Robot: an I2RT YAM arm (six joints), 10 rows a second.
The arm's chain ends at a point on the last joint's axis. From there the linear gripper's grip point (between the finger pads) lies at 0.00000 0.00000 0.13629 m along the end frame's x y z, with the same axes.
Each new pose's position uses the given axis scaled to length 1; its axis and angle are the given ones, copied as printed.
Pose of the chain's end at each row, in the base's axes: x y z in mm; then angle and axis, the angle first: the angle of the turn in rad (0 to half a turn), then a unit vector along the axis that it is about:
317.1, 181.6, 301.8, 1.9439, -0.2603, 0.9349, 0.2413
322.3, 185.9, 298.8, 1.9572, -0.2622, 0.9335, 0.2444
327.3, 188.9, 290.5, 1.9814, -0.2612, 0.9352, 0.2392
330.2, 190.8, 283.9, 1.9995, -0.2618, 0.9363, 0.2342
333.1, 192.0, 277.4, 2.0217, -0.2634, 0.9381, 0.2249
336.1, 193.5, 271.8, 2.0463, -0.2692, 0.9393, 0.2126
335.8, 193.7, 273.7, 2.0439, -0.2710, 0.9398, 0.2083
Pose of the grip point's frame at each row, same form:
424.1, 256.6, 262.9, 1.9439, -0.2603, 0.9349, 0.2413
428.1, 261.8, 258.6, 1.9572, -0.2622, 0.9335, 0.2444
432.2, 264.2, 247.0, 1.9814, -0.2612, 0.9352, 0.2392
434.4, 265.6, 237.8, 1.9995, -0.2618, 0.9363, 0.2342
436.6, 265.6, 227.9, 2.0217, -0.2634, 0.9381, 0.2249
438.5, 265.8, 218.4, 2.0463, -0.2692, 0.9393, 0.2126
438.6, 265.4, 220.2, 2.0439, -0.2710, 0.9398, 0.2083

